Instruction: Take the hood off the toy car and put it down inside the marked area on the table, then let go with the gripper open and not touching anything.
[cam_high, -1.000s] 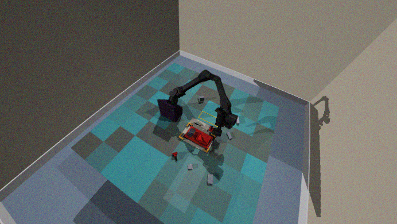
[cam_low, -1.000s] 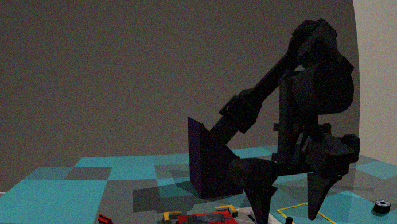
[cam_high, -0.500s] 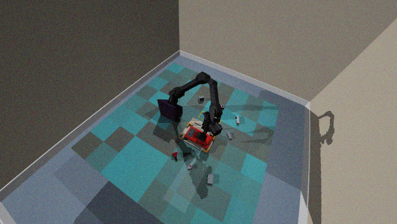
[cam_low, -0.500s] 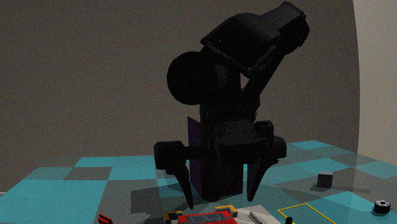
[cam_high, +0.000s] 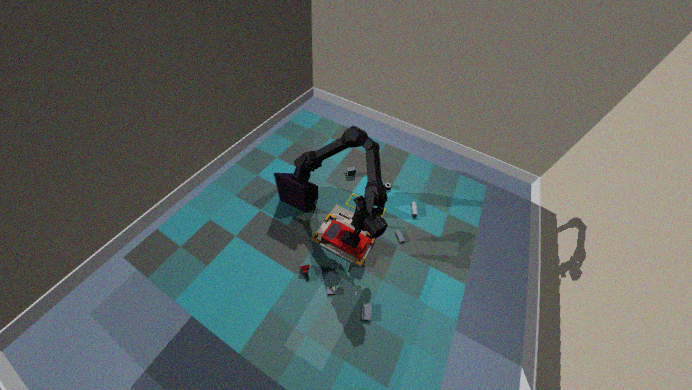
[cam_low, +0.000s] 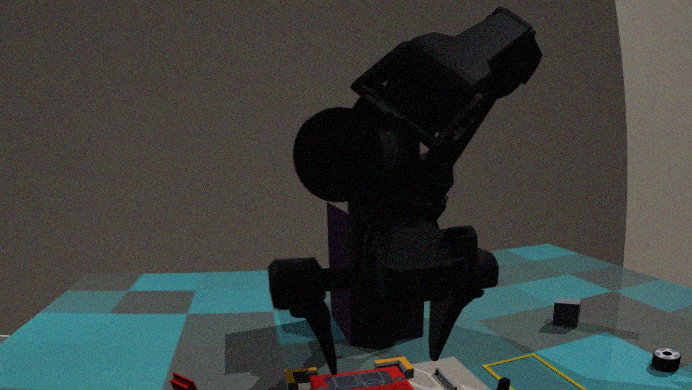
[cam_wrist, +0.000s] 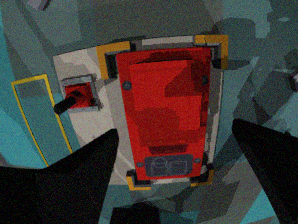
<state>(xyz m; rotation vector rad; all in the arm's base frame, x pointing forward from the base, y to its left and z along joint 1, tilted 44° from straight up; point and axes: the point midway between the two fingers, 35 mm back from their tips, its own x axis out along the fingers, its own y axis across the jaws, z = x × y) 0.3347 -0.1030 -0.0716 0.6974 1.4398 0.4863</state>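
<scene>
The hood lies 60 mm below my gripper tip. The rest, counted from my gripper tip: black wheel 390 mm to the left, 90 mm below, 40 mm ahead.
</scene>
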